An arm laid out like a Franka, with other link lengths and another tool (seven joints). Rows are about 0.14 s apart.
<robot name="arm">
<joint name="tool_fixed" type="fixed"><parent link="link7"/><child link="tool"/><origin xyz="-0.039 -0.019 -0.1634" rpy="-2.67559 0 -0.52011"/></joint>
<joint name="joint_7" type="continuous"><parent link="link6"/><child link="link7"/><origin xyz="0.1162 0 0" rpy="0 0 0"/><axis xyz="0 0 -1"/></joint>
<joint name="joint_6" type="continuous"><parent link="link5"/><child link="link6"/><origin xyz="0 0 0" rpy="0 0 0"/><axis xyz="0 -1 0"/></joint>
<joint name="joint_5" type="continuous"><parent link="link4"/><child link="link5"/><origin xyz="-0.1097 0 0.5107" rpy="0 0 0"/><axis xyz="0 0 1"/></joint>
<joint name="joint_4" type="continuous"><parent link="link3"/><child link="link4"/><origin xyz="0.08 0 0" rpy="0 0 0"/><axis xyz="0 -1 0"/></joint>
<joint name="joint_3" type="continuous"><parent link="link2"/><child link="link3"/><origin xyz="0 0 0.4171" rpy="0 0 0"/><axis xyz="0 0 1"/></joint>
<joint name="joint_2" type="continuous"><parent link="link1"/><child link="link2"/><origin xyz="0 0 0" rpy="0 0 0"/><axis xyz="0 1 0"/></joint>
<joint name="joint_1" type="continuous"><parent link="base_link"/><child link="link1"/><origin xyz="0 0 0.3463" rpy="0 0 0"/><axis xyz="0 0 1"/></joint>
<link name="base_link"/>
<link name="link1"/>
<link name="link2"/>
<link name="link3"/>
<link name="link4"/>
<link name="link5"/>
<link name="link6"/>
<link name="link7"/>
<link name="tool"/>
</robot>
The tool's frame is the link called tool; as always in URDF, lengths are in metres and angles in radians. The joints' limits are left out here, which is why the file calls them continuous.
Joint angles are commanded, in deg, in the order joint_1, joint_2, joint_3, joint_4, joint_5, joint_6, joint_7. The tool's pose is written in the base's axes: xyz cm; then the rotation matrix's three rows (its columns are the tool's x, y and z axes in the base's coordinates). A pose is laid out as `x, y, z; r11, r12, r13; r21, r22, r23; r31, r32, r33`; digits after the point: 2 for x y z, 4 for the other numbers.
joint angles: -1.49 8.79 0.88 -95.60 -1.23 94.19 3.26
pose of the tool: 71.06, -2.83, 55.17; 0.8218, -0.5634, 0.0850; -0.5527, -0.7521, 0.3590; -0.1383, -0.3420, -0.9294
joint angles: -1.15 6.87 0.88 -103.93 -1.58 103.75 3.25
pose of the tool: 70.13, -2.43, 50.10; 0.8346, -0.5349, 0.1317; -0.5435, -0.7605, 0.3552; -0.0899, -0.3680, -0.9255
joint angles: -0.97 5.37 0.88 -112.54 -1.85 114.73 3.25
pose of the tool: 68.86, -2.18, 44.51; 0.8442, -0.5012, 0.1902; -0.5351, -0.7668, 0.3545; -0.0319, -0.4011, -0.9155
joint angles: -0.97 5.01 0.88 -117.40 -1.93 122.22 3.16
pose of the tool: 68.20, -2.13, 41.06; 0.8479, -0.4751, 0.2355; -0.5301, -0.7693, 0.3566; 0.0118, -0.4271, -0.9041
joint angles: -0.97 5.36 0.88 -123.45 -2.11 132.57 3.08
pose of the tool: 67.25, -2.05, 36.20; 0.8494, -0.4382, 0.2941; -0.5231, -0.7726, 0.3597; 0.0696, -0.4594, -0.8855
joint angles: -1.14 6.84 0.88 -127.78 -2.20 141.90 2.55
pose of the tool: 66.65, -2.18, 31.83; 0.8497, -0.4002, 0.3434; -0.5134, -0.7765, 0.3654; 0.1204, -0.4867, -0.8652
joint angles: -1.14 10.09 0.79 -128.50 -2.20 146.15 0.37
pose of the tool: 67.02, -2.39, 28.11; 0.8681, -0.3684, 0.3328; -0.4804, -0.7922, 0.3763; 0.1250, -0.4865, -0.8647
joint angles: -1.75 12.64 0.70 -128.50 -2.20 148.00 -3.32
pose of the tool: 67.26, -3.43, 25.45; 0.8937, -0.3328, 0.3010; -0.4334, -0.8138, 0.3870; 0.1162, -0.4764, -0.8715
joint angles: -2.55 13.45 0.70 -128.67 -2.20 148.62 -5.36
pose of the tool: 67.17, -4.49, 24.47; 0.9036, -0.3184, 0.2865; -0.4136, -0.8225, 0.3903; 0.1114, -0.4712, -0.8750
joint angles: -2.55 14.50 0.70 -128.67 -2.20 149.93 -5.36
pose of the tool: 67.33, -4.47, 23.46; 0.9033, -0.3159, 0.2903; -0.4133, -0.8223, 0.3911; 0.1152, -0.4733, -0.8733
